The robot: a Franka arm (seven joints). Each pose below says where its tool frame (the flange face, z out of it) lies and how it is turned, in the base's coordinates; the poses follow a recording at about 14 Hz.
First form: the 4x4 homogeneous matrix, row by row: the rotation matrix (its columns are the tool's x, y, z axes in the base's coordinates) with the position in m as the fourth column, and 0 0 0 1 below. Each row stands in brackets.
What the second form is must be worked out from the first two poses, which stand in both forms.
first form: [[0.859 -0.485 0.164 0.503], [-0.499 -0.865 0.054 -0.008], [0.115 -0.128 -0.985 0.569], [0 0 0 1]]
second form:
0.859 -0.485 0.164
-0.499 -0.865 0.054
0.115 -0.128 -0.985
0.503 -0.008 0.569

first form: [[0.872 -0.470 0.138 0.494], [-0.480 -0.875 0.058 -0.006], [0.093 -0.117 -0.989 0.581], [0 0 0 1]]
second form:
0.872 -0.470 0.138
-0.480 -0.875 0.058
0.093 -0.117 -0.989
0.494 -0.006 0.581

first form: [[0.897 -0.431 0.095 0.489], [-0.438 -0.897 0.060 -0.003], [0.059 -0.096 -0.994 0.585], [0 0 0 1]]
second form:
0.897 -0.431 0.095
-0.438 -0.897 0.060
0.059 -0.096 -0.994
0.489 -0.003 0.585

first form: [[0.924 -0.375 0.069 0.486], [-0.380 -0.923 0.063 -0.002], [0.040 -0.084 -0.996 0.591], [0 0 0 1]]
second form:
0.924 -0.375 0.069
-0.380 -0.923 0.063
0.040 -0.084 -0.996
0.486 -0.002 0.591

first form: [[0.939 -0.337 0.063 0.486], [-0.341 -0.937 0.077 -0.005], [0.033 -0.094 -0.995 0.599], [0 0 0 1]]
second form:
0.939 -0.337 0.063
-0.341 -0.937 0.077
0.033 -0.094 -0.995
0.486 -0.005 0.599

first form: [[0.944 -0.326 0.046 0.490], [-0.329 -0.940 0.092 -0.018], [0.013 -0.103 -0.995 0.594], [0 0 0 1]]
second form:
0.944 -0.326 0.046
-0.329 -0.940 0.092
0.013 -0.103 -0.995
0.490 -0.018 0.594

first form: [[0.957 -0.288 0.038 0.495], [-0.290 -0.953 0.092 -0.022], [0.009 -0.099 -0.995 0.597], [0 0 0 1]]
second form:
0.957 -0.288 0.038
-0.290 -0.953 0.092
0.009 -0.099 -0.995
0.495 -0.022 0.597

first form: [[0.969 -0.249 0.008 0.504], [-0.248 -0.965 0.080 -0.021], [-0.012 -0.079 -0.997 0.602], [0 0 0 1]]
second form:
0.969 -0.249 0.008
-0.248 -0.965 0.080
-0.012 -0.079 -0.997
0.504 -0.021 0.602

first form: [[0.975 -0.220 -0.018 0.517], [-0.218 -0.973 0.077 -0.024], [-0.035 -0.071 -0.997 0.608], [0 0 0 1]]
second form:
0.975 -0.220 -0.018
-0.218 -0.973 0.077
-0.035 -0.071 -0.997
0.517 -0.024 0.608

